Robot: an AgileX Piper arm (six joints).
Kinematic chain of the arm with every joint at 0, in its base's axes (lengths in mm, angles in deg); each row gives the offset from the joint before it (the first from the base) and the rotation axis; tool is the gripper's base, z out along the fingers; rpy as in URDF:
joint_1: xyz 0 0 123 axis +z
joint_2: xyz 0 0 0 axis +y
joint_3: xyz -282.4 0 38.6 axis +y
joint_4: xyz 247.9 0 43.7 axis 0.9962 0 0.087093
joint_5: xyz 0 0 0 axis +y
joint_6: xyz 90.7 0 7.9 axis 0.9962 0 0.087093
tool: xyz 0 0 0 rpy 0 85 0
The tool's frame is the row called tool.
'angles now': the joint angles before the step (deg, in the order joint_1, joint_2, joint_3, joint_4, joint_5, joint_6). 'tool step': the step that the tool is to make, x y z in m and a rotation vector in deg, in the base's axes. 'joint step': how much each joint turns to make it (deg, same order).
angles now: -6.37, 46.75, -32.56, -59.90, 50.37, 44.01
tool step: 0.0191, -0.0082, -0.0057, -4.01, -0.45, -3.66
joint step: 0.01, 6.41, -0.01, -9.99, 0.92, 10.94
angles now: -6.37, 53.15, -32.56, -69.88, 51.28, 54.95
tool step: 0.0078, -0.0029, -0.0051, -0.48, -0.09, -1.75
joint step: -0.12, 2.88, 0.01, -2.68, 0.63, 4.36
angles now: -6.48, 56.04, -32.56, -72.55, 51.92, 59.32
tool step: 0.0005, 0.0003, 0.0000, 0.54, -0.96, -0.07
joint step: -0.01, -0.01, 0.00, 0.01, -0.40, 1.01
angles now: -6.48, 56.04, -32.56, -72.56, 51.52, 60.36
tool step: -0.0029, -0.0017, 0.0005, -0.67, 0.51, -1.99
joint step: 0.02, 0.00, 0.01, -0.22, 2.17, 0.29
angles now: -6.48, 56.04, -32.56, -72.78, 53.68, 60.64
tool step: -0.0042, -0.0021, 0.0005, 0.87, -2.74, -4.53
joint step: 0.01, 0.00, 0.00, 0.00, 2.98, 4.46
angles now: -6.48, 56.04, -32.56, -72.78, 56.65, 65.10
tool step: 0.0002, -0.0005, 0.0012, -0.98, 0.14, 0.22
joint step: 0.00, 0.00, 0.01, -1.02, 0.11, 0.01
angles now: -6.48, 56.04, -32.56, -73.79, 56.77, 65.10
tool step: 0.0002, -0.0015, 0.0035, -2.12, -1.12, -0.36
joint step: -0.01, 0.01, 0.00, -2.78, 0.58, 1.86
